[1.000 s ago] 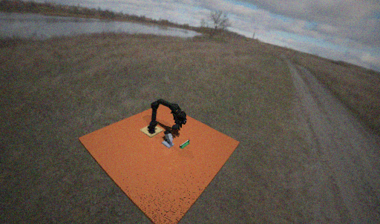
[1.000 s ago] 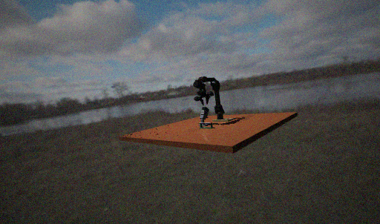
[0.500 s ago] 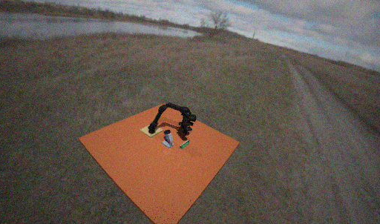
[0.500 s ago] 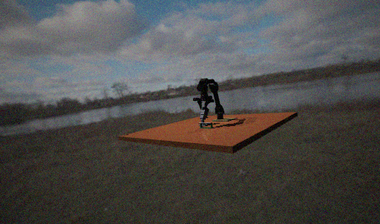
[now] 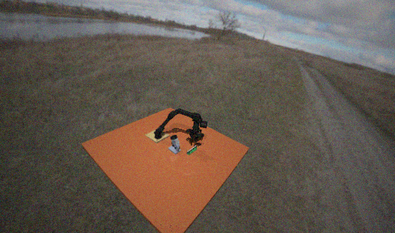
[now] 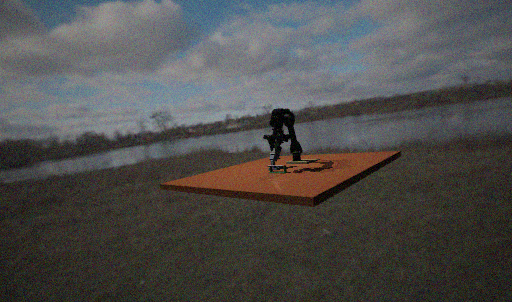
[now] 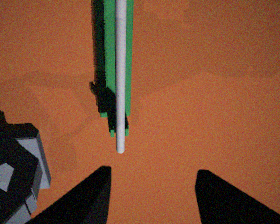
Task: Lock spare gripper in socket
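My gripper tip is now 120 mm above the green cradle and 10 mm to the right of it. The rest, counted from my gripper tip: spare gripper (150 mm behind, 110 mm to the right, 30 mm below); then mount (130 mm behind, 110 mm to the right, 90 mm below).
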